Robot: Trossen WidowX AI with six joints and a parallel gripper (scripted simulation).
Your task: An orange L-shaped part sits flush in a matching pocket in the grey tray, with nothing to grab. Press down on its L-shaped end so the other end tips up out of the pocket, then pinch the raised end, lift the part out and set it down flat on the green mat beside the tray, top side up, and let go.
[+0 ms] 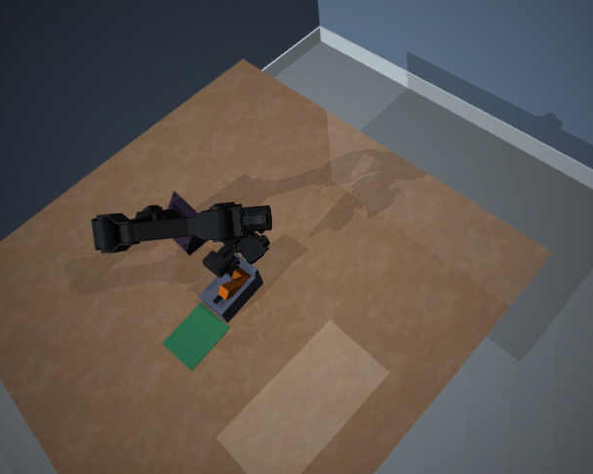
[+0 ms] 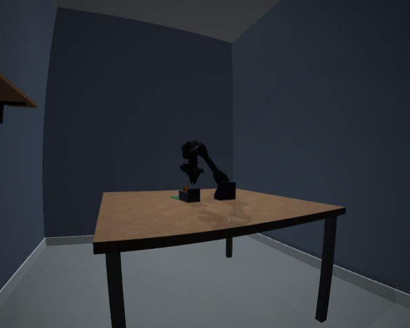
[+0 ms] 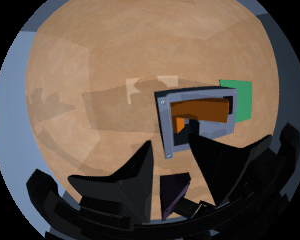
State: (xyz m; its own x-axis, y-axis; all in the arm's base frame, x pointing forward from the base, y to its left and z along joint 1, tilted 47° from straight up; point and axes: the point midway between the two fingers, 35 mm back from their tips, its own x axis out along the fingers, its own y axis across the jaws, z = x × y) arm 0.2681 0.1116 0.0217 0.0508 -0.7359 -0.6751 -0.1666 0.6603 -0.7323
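My gripper tip is 50 mm to the left of the orange L-shaped part and 80 mm above it. Round my gripper tip: green mat 30 mm ahead, 220 mm to the right, 140 mm below.
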